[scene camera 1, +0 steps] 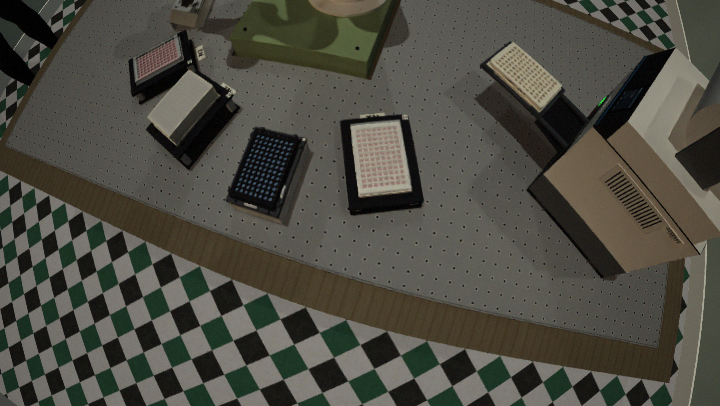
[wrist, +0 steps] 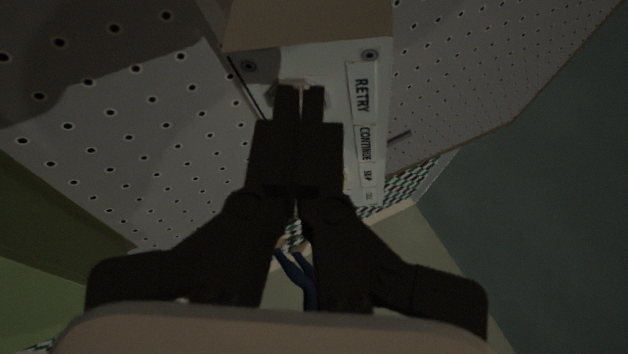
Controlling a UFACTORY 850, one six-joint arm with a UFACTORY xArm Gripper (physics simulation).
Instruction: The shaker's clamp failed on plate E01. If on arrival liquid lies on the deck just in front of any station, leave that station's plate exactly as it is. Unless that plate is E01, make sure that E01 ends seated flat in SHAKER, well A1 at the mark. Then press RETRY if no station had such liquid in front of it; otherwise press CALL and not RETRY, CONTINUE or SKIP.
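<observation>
My gripper [wrist: 302,111] is shut and empty. In the wrist view its fingertips overlap the pale button beside the RETRY label [wrist: 362,95] on the white button panel [wrist: 335,65]; whether they touch or press it is hard to tell. In the scene view a pink-welled plate [scene camera 1: 381,158] lies in the black central station [scene camera 1: 385,202]. Another pink-welled plate [scene camera 1: 158,59] sits at the back left, beside a white block-like plate [scene camera 1: 182,105] on a black stand. A cream plate [scene camera 1: 525,75] lies on the beige instrument's tray. E01 and SHAKER cannot be read. No liquid is discernible.
A black rack with blue wells [scene camera 1: 264,166] stands left of the central station. The beige instrument [scene camera 1: 605,201] stands at the right. A green pedestal [scene camera 1: 312,50] [wrist: 35,300] and a small pale box [scene camera 1: 189,15] are at the back. CONTINUE [wrist: 365,143] is below RETRY.
</observation>
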